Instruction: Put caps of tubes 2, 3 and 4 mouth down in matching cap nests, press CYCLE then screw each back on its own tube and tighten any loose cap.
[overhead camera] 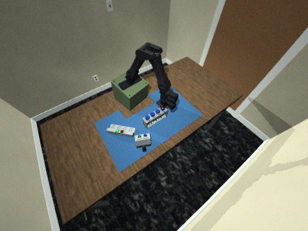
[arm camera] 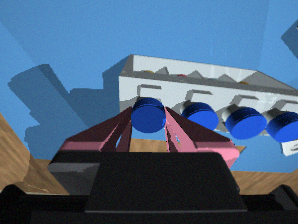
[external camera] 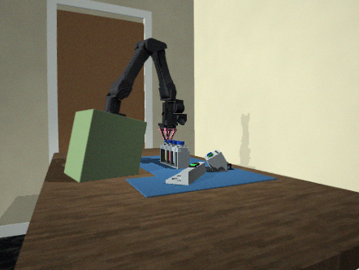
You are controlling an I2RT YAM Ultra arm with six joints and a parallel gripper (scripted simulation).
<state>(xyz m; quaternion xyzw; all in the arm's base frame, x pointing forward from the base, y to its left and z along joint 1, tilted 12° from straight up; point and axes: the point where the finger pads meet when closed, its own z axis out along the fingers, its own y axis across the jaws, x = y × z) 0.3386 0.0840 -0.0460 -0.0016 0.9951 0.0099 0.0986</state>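
Now: the green key 50 mm ahead of my hand, 290 mm to the right of it and 50 mm below it. The rest, counted from my hand: blue cycle key 70 mm ahead, 250 mm to the right, 50 mm below; key box 70 mm ahead, 280 mm to the right, 60 mm below.
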